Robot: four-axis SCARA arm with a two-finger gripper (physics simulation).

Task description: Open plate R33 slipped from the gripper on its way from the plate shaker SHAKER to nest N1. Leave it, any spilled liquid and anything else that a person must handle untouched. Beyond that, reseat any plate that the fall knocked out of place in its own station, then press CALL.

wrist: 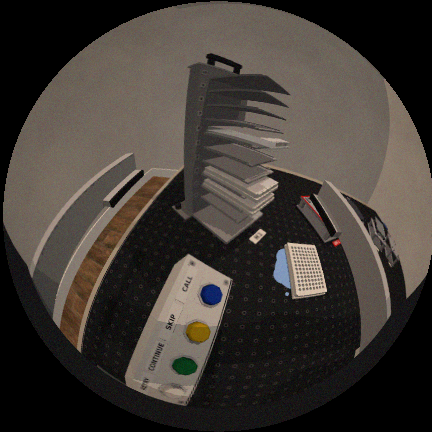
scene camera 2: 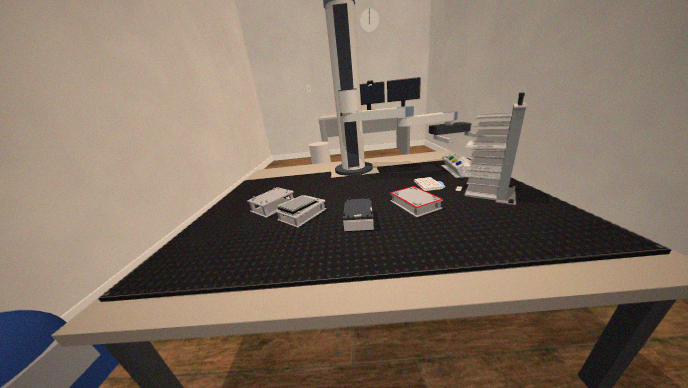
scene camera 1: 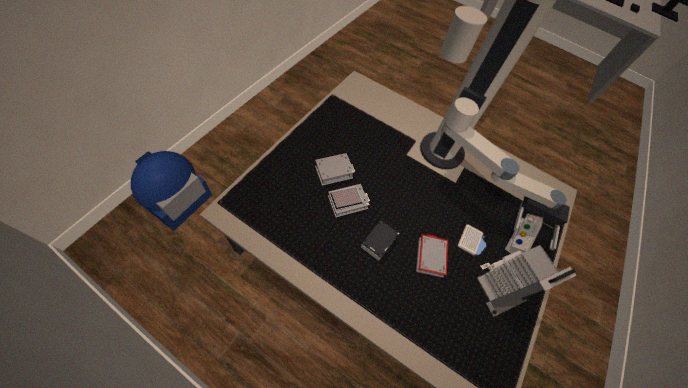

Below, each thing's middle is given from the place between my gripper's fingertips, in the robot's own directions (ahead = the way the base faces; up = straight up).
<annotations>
My hand is 190 mm to the left of the white well plate (wrist: 306,277), 180 mm above it and 40 mm short of it. From my hand the other things lie so: dark station (scene camera 2: 358,215) 540 mm to the right, 310 mm ahead, 160 mm below.
</annotations>
